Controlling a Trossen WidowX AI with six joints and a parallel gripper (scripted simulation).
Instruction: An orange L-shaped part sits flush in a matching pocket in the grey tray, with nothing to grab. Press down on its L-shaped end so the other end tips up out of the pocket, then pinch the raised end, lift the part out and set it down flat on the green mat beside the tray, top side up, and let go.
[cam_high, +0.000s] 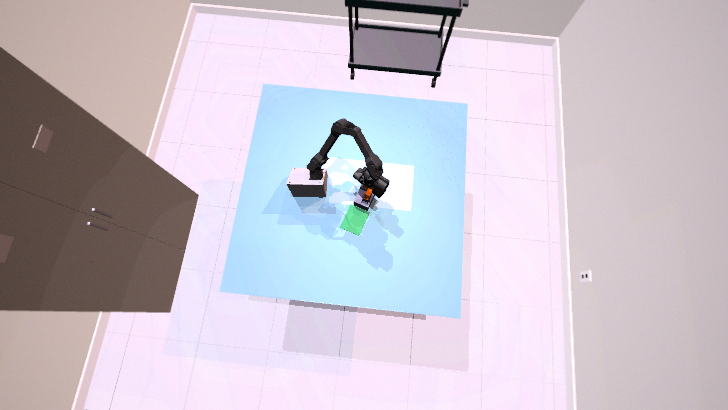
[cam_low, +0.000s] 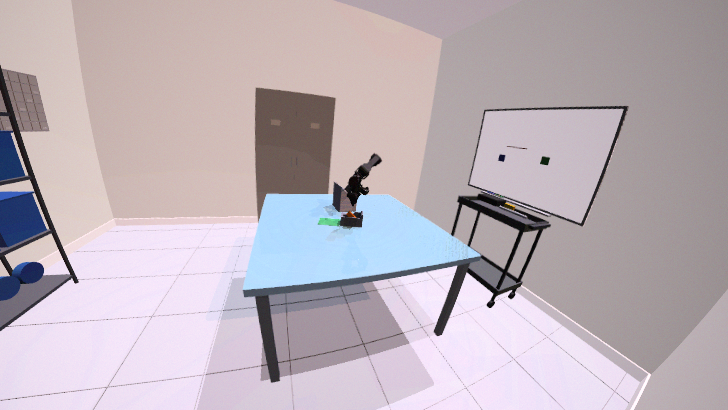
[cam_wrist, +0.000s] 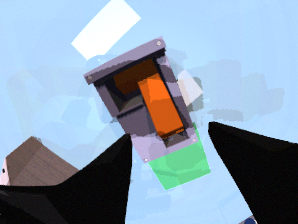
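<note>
The orange L-shaped part is 11 cm below my gripper tip, 2 cm to the left of it and 1 cm behind it. Also, from my gripper tip: grey tray 16 cm below, 2 cm behind; green mat 16 cm below, 14 cm to the right, 8 cm behind.
</note>
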